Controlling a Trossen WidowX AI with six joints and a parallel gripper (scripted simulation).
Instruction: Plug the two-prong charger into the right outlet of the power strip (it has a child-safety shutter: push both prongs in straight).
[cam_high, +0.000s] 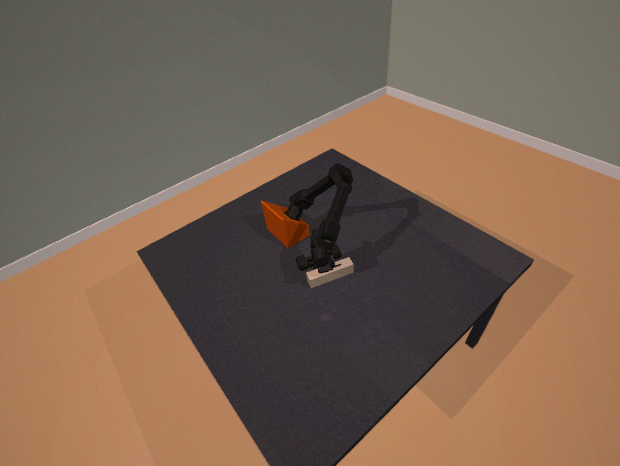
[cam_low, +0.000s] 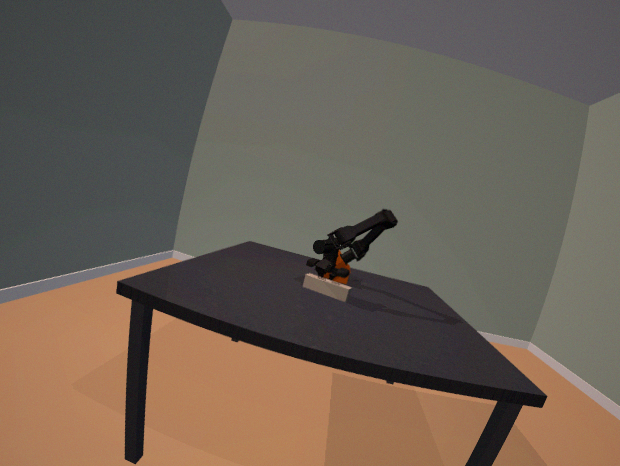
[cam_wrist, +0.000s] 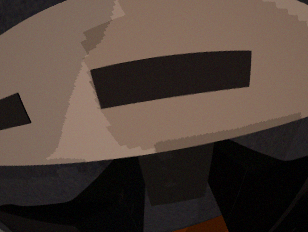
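Right now the dark charger is 20 mm ahead of my gripper tip, 10 mm to the right of it and 10 mm above it.
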